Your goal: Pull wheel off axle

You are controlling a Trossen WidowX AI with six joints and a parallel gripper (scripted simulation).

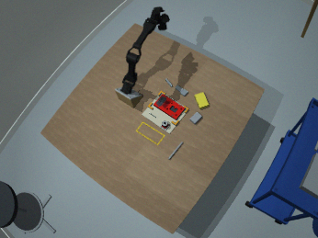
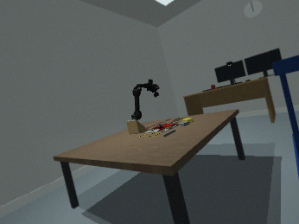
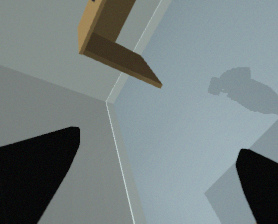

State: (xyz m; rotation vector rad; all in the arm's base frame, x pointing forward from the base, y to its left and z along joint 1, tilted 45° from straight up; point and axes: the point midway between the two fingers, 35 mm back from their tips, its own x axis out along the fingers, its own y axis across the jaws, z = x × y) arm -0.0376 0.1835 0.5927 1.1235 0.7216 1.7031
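The dark wheel is 59 cm to the right of my gripper tip, 41 cm ahead of it and 34 cm below it. The rest, counted from my gripper tip: grey rod (70 cm to the right, 58 cm ahead, 37 cm below); then grey block (55 cm ahead, 43 cm to the right, 36 cm below); then yellow block (51 cm ahead, 36 cm below, 29 cm to the right).
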